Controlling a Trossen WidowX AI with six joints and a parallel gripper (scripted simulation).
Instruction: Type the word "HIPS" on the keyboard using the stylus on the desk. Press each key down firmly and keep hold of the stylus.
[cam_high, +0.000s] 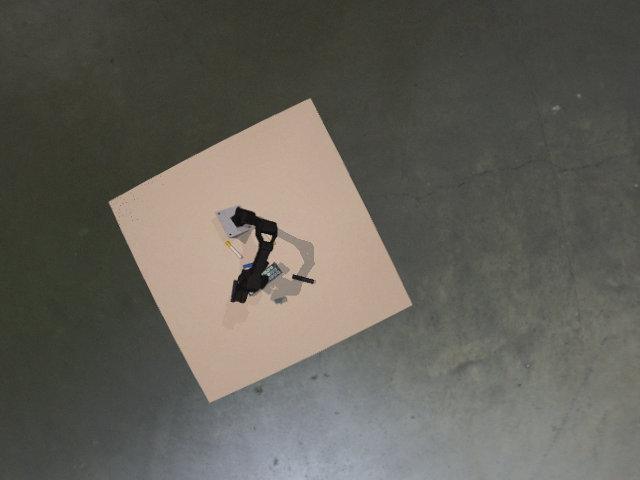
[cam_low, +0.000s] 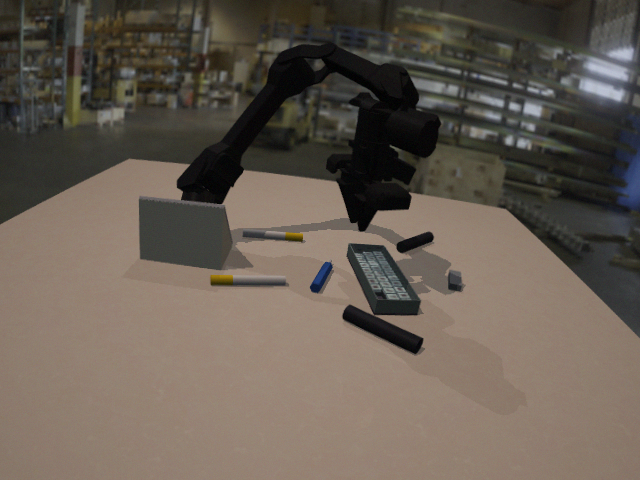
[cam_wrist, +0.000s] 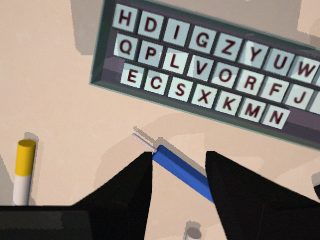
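My gripper tip is now 4 cm past the blue stylus and 8 cm above it. From my gripper tip the other things lie so: grey block (20 cm ahead, 1 cm to the right, 8 cm below); stylus tip (3 cm behind, 3 cm to the left, 8 cm below).
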